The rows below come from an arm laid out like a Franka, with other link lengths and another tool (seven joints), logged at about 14 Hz.
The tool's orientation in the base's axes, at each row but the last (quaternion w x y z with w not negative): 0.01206 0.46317 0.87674 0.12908; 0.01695 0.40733 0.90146 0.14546; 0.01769 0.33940 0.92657 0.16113; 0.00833 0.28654 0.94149 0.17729
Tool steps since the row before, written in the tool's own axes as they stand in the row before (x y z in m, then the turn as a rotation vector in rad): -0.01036 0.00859 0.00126 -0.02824 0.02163 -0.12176; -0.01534 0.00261 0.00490 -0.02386 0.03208 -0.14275; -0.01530 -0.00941 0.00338 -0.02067 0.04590 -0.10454; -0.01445 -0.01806 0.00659 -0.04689 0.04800 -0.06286
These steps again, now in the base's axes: 0.01304 -0.00356 -0.00020 0.01648 -0.03759 0.12002; 0.01288 -0.00849 -0.00532 0.01805 -0.03303 0.14338; 0.00638 -0.01550 -0.00730 0.02964 -0.01014 0.11172; 0.00316 -0.01963 -0.01353 0.05757 -0.00902 0.07112
